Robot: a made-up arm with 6 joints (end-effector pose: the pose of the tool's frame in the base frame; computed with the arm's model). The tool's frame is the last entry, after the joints.
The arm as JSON. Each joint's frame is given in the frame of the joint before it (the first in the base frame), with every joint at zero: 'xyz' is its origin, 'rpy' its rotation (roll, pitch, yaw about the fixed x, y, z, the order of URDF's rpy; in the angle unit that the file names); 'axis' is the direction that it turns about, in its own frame. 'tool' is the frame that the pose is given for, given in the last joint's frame.
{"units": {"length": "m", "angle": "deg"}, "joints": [
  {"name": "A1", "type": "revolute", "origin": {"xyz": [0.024, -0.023, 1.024], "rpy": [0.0, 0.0, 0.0]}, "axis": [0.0, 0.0, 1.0]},
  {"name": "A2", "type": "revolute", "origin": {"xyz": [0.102, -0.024, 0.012], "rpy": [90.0, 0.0, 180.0]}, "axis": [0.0, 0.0, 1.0]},
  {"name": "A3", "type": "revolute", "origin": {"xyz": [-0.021, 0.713, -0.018], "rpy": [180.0, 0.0, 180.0]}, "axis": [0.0, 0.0, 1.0]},
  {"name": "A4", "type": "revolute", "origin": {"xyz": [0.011, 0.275, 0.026], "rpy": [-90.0, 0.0, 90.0]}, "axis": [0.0, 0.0, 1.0]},
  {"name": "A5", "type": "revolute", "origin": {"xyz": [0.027, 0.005, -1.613], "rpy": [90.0, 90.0, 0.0]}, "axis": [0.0, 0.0, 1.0]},
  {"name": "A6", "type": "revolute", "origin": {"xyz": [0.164, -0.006, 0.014], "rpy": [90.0, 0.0, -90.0]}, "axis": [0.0, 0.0, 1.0]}
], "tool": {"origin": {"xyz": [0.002, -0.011, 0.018], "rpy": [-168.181, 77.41, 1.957]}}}
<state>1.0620 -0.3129 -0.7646 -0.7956 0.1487 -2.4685</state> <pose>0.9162 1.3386 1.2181 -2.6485 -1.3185 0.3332</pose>
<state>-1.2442 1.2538 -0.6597 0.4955 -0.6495 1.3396</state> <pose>0.0489 -0.4426 -0.4626 0.2078 2.0271 1.1315</pose>
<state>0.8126 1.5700 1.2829 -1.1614 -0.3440 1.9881</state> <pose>1.8200 1.8146 0.7546 -0.8304 0.2073 1.0977</pose>
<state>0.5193 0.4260 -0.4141 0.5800 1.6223 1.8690</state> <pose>1.5999 0.8955 0.7466 -1.3437 -1.3277 -0.0834</pose>
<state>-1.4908 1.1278 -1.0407 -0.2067 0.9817 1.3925</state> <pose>-0.0709 -0.1567 -0.3288 0.0394 1.7964 -0.7017</pose>
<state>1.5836 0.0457 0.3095 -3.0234 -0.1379 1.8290</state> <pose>0.0544 1.7648 2.4805 1.1587 0.9848 1.7029</pose>
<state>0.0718 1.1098 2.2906 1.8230 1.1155 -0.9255</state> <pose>1.1876 0.1469 2.9843 -1.2190 -1.0168 0.4946</pose>
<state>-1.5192 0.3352 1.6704 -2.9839 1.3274 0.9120</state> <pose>-0.0330 -0.6656 3.3568 1.7330 -1.6857 -0.5649</pose>
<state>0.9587 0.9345 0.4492 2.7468 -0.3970 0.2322</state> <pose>1.4632 1.8805 0.8991 -2.6081 -1.1110 0.0225</pose>
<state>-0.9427 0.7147 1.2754 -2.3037 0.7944 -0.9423</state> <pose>1.0341 -1.6961 2.6354 -2.1022 1.9805 -0.6376</pose>
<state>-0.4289 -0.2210 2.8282 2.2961 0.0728 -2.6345</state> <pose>-1.6425 0.7090 1.6381 -0.5937 -2.5448 0.5608</pose>
